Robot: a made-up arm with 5 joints.
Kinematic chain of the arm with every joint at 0, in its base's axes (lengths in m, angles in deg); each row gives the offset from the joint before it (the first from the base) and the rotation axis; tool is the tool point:
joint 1: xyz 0 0 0.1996 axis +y
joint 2: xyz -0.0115 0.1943 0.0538 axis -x
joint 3: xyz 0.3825 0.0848 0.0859 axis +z
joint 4: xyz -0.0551 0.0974 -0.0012 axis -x
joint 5: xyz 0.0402 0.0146 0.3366 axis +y
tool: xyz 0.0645 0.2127 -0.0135
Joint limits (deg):
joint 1: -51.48..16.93
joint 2: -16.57..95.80
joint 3: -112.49..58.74
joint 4: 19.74..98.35
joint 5: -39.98..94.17
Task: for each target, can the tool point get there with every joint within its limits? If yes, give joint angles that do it. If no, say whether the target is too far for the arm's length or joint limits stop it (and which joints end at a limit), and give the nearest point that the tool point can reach.
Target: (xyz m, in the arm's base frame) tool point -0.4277 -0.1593 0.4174
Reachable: no: joint limits stop it (at a limit: joint 1, joint 2, joint 3, joint 4, joint 5) | nearest point -0.2948 0.3736 0.4455 | short by 0.550 m
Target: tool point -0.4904 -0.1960 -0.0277
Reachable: no: joint limits stop it (at a limit: joint 1, joint 2, joint 3, joint 5) | nearest point -0.0971 0.0281 -0.0826 | short by 0.456 m
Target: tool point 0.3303 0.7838 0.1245
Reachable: yes | joints 6.06 34.24 10.57 29.39 0.36
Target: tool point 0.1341 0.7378 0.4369
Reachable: yes | joints -13.48 -7.30 27.16 57.44 -13.66
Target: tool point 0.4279 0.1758 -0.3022
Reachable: yes | joints 0.45 77.14 -1.49 89.73 -25.70
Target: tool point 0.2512 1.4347 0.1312
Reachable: no: too far | nearest point 0.3140 0.8263 0.1357 | short by 0.612 m
